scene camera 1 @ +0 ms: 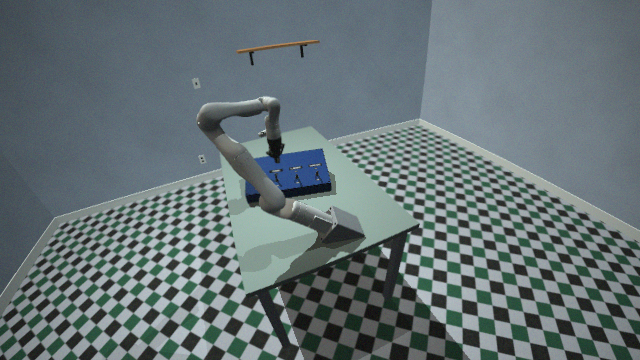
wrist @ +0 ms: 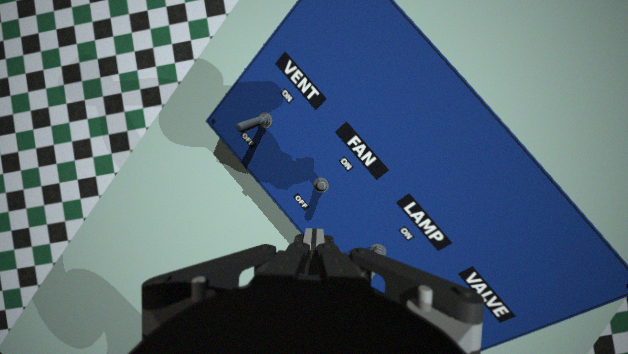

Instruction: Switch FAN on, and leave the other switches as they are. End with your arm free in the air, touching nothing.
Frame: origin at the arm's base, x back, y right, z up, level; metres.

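Seen in the pictures: gripper, between the fingertips: (scene camera 1: 277,162) (wrist: 314,240); arm's base, origin of its link: (scene camera 1: 326,223).
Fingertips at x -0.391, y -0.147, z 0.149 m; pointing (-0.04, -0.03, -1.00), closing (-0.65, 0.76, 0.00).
Pixels of each thing's top centre, then the offset from my fingertips to it. Level surfaces: height alone.
- FAN switch, centre of its top: (wrist: 320,186) (scene camera 1: 275,173) dz -0.083, dx -0.033, dy -0.022 m
- VENT switch, centre of its top: (wrist: 247,119) dz -0.092, dx -0.034, dy -0.143 m
- LAMP switch, centre of its top: (wrist: 377,270) (scene camera 1: 296,172) dz -0.092, dx -0.004, dy +0.095 m
- pale green table, height of its surface: dz -0.218 m
The blue switch panel (scene camera 1: 310,156) (wrist: 450,150) lies on the table. The FAN switch (scene camera 1: 277,178) (wrist: 320,185) shows almost end-on in the wrist view, its tip over its base, not leaning to OFF as VENT's does; this looks like ON. The VENT switch (wrist: 254,122) leans toward OFF. The LAMP switch (scene camera 1: 297,178) (wrist: 378,250) is partly behind the gripper in the wrist view, and its position is hard to tell. The VALVE switch (scene camera 1: 317,176) is too small to read. My gripper (scene camera 1: 277,160) (wrist: 314,240) is shut and empty, in the air above the panel, apart from the switches.
The pale green table (scene camera 1: 370,205) (wrist: 200,200) carries the panel and the arm's grey base (scene camera 1: 344,226). The arm passes over the panel's left part in the scene view. An orange shelf (scene camera 1: 278,46) is on the back wall, beyond the table.
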